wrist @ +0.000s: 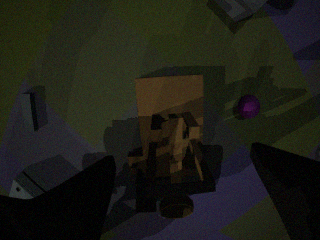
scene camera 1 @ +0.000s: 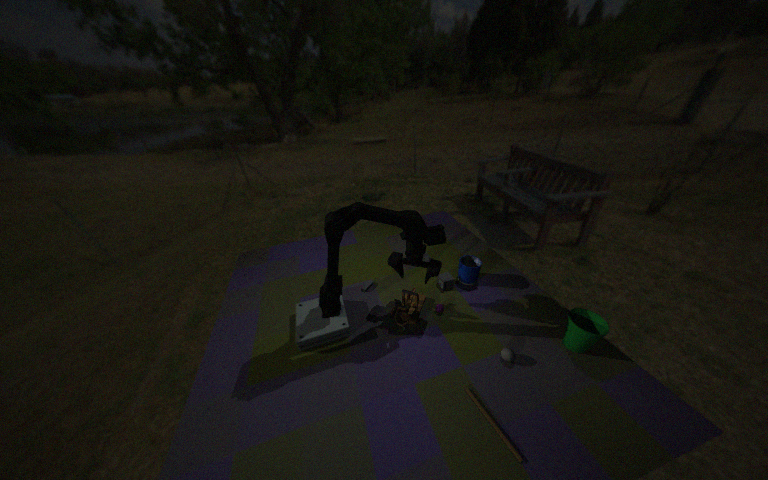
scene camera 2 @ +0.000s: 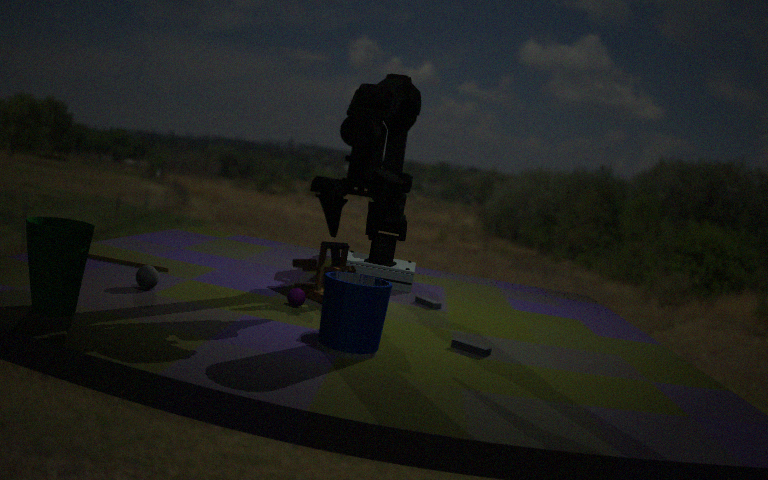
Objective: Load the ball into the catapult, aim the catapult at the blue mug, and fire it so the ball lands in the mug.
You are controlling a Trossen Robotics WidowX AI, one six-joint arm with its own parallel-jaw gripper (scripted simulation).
My gripper is open and holds nothing. Further things: a blue mug and a green cup.
My gripper is seen too in the wrist view and in scene camera 1.
